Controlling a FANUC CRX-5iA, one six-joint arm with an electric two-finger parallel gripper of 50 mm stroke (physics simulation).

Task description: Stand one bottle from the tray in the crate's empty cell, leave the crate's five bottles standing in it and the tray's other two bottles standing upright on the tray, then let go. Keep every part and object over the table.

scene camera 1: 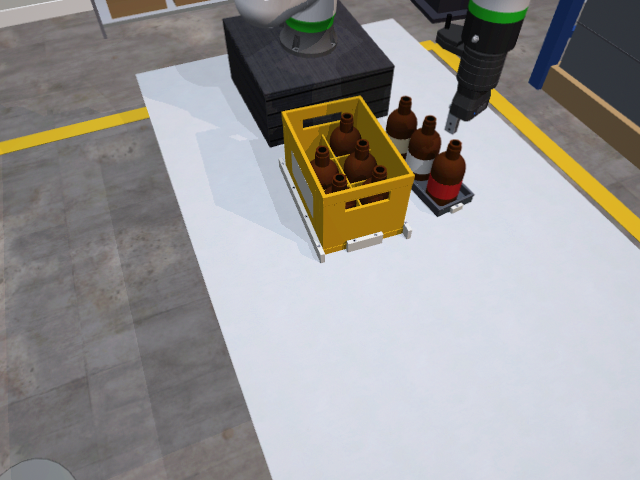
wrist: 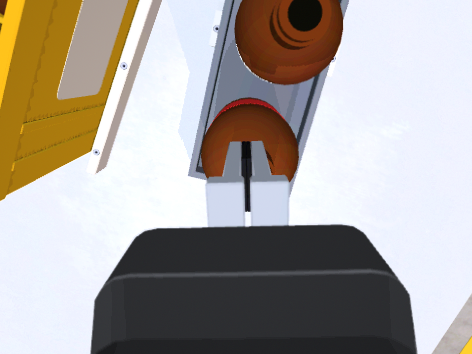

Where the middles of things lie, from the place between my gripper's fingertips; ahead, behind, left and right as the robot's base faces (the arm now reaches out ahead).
Labels:
Now: hand 100 mm above the red-labelled bottle [scene camera 1: 448, 169], 10 mm to the right of it and 10 mm short of it. The rest, counted from my hand: cream-labelled bottle [scene camera 1: 402, 122] 160 mm behind, 100 mm below, 30 mm to the right.

